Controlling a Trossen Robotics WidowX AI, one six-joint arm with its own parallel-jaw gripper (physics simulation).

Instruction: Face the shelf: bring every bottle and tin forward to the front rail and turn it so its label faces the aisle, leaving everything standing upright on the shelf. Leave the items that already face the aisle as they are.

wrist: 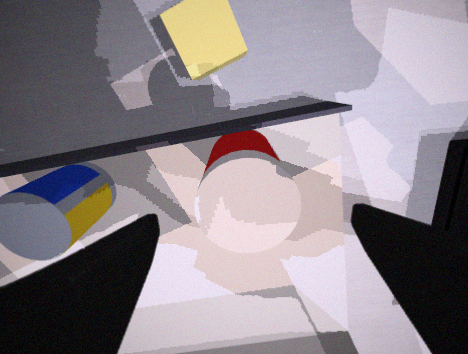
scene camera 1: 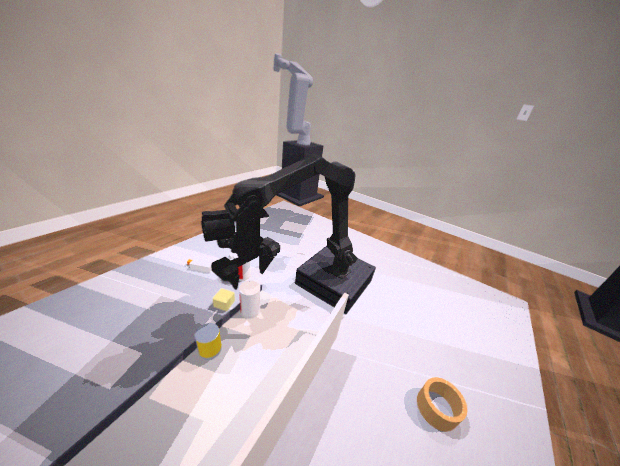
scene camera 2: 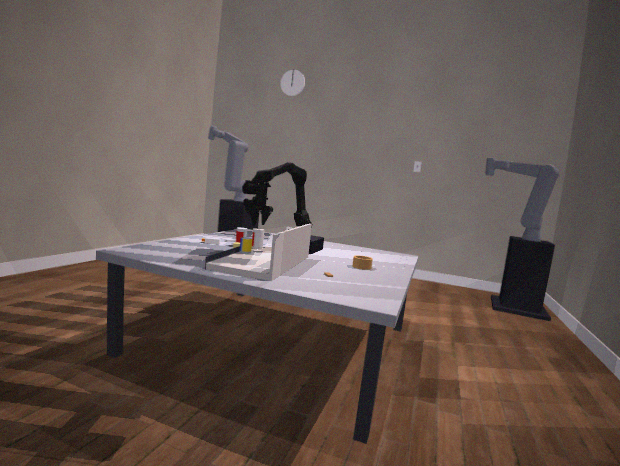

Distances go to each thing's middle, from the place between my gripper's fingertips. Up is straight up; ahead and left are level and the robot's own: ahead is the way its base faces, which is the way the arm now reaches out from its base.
Right now my hand is 19 cm short of the dark front rail [wrist: 324, 108], 12 cm above it and 1 cm to the right of it. The rest, counted from my hand: white back panel [scene camera 2: 289, 248] (29 cm to the left, 14 cm ahead, 6 cm below); then white shelf tray [scene camera 1: 202, 405] (17 cm ahead, 15 cm to the left, 14 cm below); then yellow block [wrist: 206, 43] (13 cm below, 9 cm to the right, 3 cm ahead).
